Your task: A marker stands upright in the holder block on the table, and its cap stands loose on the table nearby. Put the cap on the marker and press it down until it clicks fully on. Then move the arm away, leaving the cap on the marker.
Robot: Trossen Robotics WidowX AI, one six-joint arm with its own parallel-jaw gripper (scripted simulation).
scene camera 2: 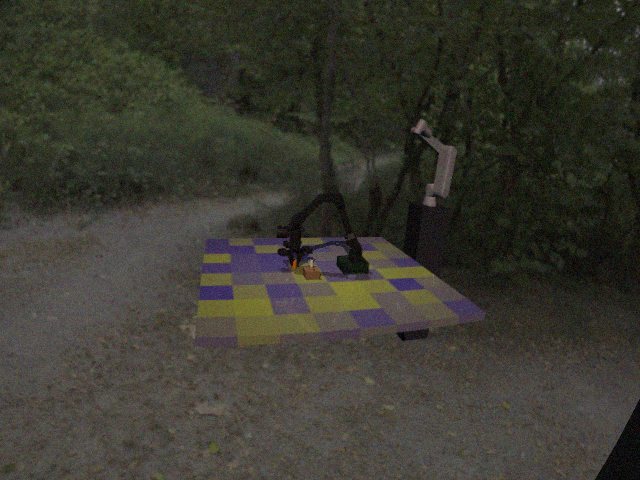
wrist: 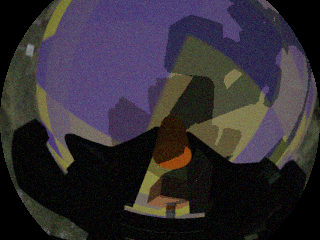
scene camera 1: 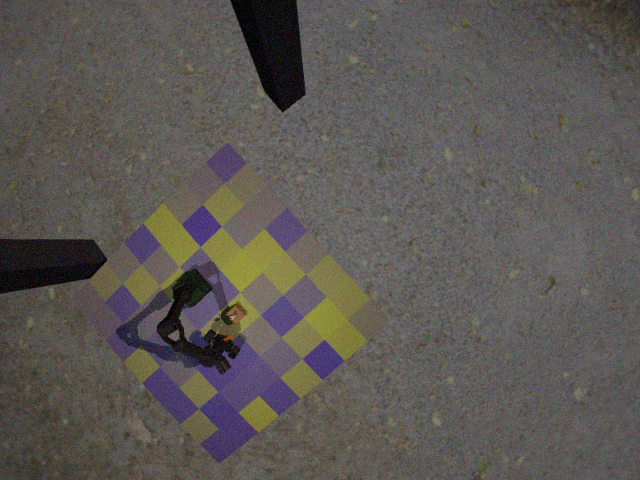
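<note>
Here is my gripper (wrist: 172, 133), which I can see, and I see a holder block (wrist: 166, 185) as well.
</note>
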